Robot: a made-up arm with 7 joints. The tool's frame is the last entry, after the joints.
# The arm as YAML. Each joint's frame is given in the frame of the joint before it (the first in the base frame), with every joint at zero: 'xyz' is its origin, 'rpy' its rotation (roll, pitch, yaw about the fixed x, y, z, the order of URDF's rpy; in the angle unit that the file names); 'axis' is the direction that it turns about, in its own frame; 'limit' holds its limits. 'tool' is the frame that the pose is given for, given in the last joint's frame.
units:
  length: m
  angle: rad
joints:
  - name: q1
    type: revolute
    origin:
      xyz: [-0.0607, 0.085, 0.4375]
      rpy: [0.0, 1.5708, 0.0]
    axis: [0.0, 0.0, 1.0]
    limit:
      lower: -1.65
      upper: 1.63
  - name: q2
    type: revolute
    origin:
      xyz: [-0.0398, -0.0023, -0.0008]
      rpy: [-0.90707, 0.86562, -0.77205]
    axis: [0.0, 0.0, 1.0]
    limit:
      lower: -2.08
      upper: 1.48
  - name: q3
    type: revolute
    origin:
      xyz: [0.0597, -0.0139, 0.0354]
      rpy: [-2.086, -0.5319, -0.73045]
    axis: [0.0, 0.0, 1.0]
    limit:
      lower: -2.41
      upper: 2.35
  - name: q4
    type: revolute
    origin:
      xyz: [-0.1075, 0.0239, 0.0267]
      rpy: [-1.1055, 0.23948, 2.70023]
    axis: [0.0, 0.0, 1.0]
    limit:
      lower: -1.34
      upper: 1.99
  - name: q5
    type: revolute
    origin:
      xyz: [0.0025, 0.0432, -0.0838]
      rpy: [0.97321, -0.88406, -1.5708]
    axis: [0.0, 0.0, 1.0]
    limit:
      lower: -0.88
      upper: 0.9
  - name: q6
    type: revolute
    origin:
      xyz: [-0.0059, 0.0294, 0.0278]
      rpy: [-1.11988, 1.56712, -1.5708]
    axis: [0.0, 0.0, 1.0]
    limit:
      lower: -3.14
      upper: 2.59
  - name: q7
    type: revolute
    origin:
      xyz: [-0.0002, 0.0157, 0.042]
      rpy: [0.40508, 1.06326, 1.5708]
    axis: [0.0, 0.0, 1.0]
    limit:
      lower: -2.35
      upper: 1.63
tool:
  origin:
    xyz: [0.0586, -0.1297, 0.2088]
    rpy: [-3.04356, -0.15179, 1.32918]
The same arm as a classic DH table. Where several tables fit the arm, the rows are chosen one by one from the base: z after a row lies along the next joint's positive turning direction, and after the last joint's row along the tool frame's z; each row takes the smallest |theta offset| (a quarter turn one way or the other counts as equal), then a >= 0, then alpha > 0; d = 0 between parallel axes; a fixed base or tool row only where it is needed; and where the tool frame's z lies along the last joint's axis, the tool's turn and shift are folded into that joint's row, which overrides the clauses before.
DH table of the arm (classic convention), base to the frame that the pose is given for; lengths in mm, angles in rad. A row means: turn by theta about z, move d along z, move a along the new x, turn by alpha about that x. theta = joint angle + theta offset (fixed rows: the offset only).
base (fixed): a 85.0  alpha 1.5708  d 437.5  theta_offset 1.5708
q1: a 8.1  alpha 1.1600  d -44.5  theta_offset 0.2616
q2: a -43.5  alpha 2.0094  d 13.1  theta_offset -0.0299
q3: a 103.8  alpha -1.1198  d 56.5  theta_offset -1.1545
q4: a 39.4  alpha -1.2060  d -49.7  theta_offset 1.3530
q5: a 23.9  alpha 1.5692  d 47.0  theta_offset -1.0466
q6: a 7.1  alpha 1.1077  d 16.9  theta_offset 1.1114
q7: a 12.7  alpha -2.9611  d -552.4  theta_offset -1.0200
tool (fixed): a 0.0  alpha 0.0000  d -789.6  theta_offset -1.0016
Joint limits (rad, base to tool): -1.6500..1.6300 -2.0800..1.4800 -2.4100..2.3500 -1.3400..1.9900 -0.8800..0.9000 -3.1400..2.5900 -2.3500..1.6300

